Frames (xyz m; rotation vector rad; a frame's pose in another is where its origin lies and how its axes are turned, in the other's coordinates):
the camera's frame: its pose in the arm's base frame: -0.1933 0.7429 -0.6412 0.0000 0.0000 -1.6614
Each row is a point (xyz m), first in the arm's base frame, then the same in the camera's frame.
Working: the arm's base frame: its pose in the camera's frame: 0.7224 0.2597 0.6412 0.0000 0.0000 1.6614

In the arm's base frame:
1: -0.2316 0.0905 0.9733
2: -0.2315 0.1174 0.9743
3: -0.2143 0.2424 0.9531
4: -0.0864 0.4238 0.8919
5: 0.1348 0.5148 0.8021
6: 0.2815 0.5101 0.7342
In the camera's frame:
1: 0.6532 0.0209 1.6145
2: 0.6264 0.0186 1.6155
3: 0.5003 0.0244 1.5943
4: 0.3081 0.1353 1.5331
5: 0.1975 0.3474 1.4433
6: 0.1889 0.4939 1.3754

